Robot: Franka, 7 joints.
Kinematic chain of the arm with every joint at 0, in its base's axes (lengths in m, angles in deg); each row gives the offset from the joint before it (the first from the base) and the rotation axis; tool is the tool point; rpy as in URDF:
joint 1: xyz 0 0 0.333 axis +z
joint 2: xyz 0 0 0 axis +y
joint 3: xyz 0 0 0.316 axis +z
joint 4: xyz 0.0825 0 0 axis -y
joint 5: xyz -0.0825 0 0.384 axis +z
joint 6: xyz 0 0 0 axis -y
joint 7: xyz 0.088 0 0 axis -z
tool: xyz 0 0 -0.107 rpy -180 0 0
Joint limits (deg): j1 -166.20..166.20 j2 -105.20..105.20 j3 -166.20..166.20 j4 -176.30..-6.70 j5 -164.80..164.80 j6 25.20..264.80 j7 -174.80..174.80
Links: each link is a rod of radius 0.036 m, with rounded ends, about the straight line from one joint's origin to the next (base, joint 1, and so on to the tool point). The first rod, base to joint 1, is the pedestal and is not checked.
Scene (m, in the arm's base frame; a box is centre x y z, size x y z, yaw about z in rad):
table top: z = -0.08
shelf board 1: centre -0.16 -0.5 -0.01 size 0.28 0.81 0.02 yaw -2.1
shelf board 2: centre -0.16 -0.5 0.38 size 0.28 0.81 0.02 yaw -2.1
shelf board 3: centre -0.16 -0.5 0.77 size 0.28 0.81 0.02 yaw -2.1
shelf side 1: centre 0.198 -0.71 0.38 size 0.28 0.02 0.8 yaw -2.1
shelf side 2: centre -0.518 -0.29 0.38 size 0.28 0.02 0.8 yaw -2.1
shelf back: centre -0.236 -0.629 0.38 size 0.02 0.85 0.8 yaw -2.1
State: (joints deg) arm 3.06 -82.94 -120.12 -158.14 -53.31 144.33 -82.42
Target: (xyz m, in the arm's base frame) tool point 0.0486 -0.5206 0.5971
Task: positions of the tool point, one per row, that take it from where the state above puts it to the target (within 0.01 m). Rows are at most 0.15 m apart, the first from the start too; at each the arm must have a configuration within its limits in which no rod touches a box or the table.
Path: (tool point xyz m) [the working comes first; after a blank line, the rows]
Joints at the target: 10.83 -74.05 -68.54 -123.50 -52.98 157.99 -82.42
Straight joint move there: touches shelf board 2.

1: 0.1354 -0.3025 0.1884
2: 0.1470 -0.2880 0.2174
3: 0.1609 -0.2690 0.2333
4: 0.1757 -0.2482 0.2395
5: 0.1920 -0.2247 0.2386
6: 0.2089 -0.1952 0.2305
7: 0.2400 -0.2367 0.2877
8: 0.2554 -0.2815 0.3568
9: 0.2480 -0.3324 0.4331
10: 0.2119 -0.3906 0.5072
11: 0.1443 -0.4547 0.5665
12: 0.0486 -0.5206 0.5971

